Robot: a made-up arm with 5 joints. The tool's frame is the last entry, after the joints. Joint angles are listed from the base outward. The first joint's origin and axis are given. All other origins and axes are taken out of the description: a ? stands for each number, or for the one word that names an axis. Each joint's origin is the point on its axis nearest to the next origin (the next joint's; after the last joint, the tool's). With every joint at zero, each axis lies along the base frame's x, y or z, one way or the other. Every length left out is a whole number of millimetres.
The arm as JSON. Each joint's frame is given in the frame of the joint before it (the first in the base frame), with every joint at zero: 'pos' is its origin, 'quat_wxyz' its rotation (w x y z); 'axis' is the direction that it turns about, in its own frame. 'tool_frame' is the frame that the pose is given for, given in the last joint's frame.
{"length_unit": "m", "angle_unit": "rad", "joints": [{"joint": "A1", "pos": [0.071, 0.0, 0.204], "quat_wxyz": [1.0, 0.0, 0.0, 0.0], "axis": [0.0, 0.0, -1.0]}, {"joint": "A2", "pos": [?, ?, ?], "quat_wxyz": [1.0, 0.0, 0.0, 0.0], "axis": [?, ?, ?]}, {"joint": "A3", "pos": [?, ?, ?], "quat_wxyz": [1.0, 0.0, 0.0, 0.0], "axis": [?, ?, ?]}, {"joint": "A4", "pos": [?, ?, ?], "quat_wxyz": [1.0, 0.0, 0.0, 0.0], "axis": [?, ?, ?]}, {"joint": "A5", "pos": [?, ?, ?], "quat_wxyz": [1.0, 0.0, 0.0, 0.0], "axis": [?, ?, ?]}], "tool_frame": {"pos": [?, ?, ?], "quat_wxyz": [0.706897, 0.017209, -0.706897, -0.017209]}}
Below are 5 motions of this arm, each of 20 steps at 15 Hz.
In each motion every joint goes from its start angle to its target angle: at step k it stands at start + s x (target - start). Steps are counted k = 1, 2, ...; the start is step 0. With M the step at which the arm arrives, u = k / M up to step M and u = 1 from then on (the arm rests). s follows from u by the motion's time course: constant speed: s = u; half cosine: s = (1 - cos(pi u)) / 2; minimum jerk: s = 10 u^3 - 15 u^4 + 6 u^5.
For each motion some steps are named. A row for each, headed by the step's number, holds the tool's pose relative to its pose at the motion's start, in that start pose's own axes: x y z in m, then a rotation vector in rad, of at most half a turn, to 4 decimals.
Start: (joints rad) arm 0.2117 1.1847 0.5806 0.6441 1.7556
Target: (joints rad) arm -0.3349 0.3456 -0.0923 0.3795 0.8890
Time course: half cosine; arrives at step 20
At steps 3, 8, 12, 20:
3: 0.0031 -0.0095 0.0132 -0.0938 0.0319 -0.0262
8: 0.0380 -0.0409 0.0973 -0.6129 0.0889 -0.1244
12: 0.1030 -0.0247 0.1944 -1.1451 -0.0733 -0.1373
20: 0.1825 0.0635 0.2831 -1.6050 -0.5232 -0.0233

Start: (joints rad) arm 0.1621 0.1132 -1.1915 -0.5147 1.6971
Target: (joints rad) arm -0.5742 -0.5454 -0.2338 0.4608 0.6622
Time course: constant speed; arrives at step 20
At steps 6, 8, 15, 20:
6: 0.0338 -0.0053 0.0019 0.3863 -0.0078 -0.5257
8: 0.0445 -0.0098 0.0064 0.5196 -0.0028 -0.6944
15: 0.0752 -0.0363 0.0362 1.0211 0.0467 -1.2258
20: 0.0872 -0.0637 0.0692 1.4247 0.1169 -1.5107

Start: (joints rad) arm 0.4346 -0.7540 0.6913 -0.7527 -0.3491
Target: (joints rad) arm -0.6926 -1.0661 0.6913 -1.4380 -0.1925
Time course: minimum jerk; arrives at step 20
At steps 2, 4, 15, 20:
2: 0.0005 0.0016 0.0002 0.0094 -0.0053 -0.0057
4: 0.0037 0.0107 0.0020 0.0622 -0.0367 -0.0397
15: 0.0955 0.0624 0.0653 0.5554 -0.6622 -0.8620
20: 0.1051 0.0546 0.0720 0.5526 -0.7373 -0.9875

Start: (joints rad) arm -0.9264 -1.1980 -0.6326 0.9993 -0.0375
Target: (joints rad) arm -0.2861 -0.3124 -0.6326 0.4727 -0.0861
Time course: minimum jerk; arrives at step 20
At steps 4, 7, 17, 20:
4: -0.0054 0.0038 -0.0165 -0.0270 0.0185 0.0243
7: -0.0266 0.0078 -0.0657 -0.1134 0.0742 0.0955
17: -0.1522 -0.1020 -0.2019 -0.5294 0.2812 0.3365
20: -0.1567 -0.1091 -0.2035 -0.5460 0.2876 0.3434

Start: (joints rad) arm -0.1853 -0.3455 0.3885 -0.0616 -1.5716
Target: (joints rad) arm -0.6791 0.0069 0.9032 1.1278 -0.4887
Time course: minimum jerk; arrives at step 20
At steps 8, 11, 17, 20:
8: -0.0317 -0.0851 0.0043 -0.6319 0.2319 0.3791
11: -0.0513 -0.1444 0.0391 -1.1245 0.5887 0.7298
17: -0.0561 -0.1867 0.1090 -1.7211 1.2755 1.1242
20: -0.0555 -0.1878 0.1139 -1.7602 1.3307 1.1429

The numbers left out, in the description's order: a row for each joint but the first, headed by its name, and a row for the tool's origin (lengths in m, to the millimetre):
A2: xyz 0.022 0.007 0.0, axis 0.0 1.0 0.0
A3: xyz 0.044 0.0 0.179, axis 0.0 1.0 0.0
A4: xyz 0.158 0.0 0.006, axis 0.0 1.0 0.0
A5: xyz 0.068 0.0 0.0, axis -1.0 0.0 0.0
tool: xyz 0.0 0.0 0.0

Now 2 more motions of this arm.
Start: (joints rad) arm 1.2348 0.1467 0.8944 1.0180 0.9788
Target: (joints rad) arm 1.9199 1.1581 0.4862 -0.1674 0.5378
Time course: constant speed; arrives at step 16
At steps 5, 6, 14, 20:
5: -0.0002 -0.0637 -0.0278 -0.0837 -0.1816 -0.3350
6: -0.0024 -0.0757 -0.0355 -0.1001 -0.2161 -0.4037
14: -0.0369 -0.1469 -0.1180 -0.2341 -0.4718 -0.9664
20: -0.0474 -0.1554 -0.1431 -0.2699 -0.5302 -1.1093

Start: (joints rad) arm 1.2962 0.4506 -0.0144 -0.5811 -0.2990
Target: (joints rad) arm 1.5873 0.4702 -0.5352 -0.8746 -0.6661
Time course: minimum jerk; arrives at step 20
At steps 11, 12, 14, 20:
11: 0.0895 -0.0324 -0.0080 0.0621 -0.4937 -0.1485
12: 0.1029 -0.0367 -0.0060 0.0826 -0.5656 -0.1624
14: 0.1256 -0.0437 -0.0006 0.1248 -0.6868 -0.1806
20: 0.1487 -0.0501 0.0075 0.1791 -0.8104 -0.1916

